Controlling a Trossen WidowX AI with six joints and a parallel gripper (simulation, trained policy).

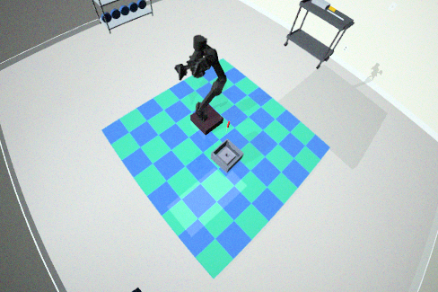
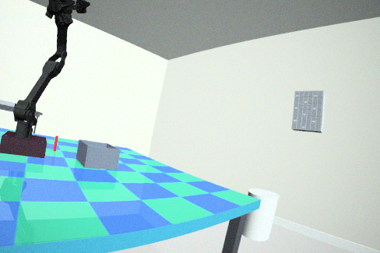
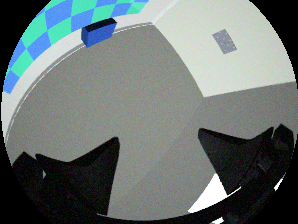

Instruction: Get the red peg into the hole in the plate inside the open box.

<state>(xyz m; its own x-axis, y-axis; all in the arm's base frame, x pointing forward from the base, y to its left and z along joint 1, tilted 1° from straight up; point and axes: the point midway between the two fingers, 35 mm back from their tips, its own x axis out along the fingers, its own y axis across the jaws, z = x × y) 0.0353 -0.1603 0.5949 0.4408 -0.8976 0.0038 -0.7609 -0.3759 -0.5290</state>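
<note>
My gripper tip is 12 cm short of the red peg, 29 cm to the right of it and 62 cm above it. Round my gripper tip: grey plate 28 cm ahead, 8 cm to the left, 62 cm below; then box 28 cm ahead, 8 cm to the left, 64 cm below.
</note>
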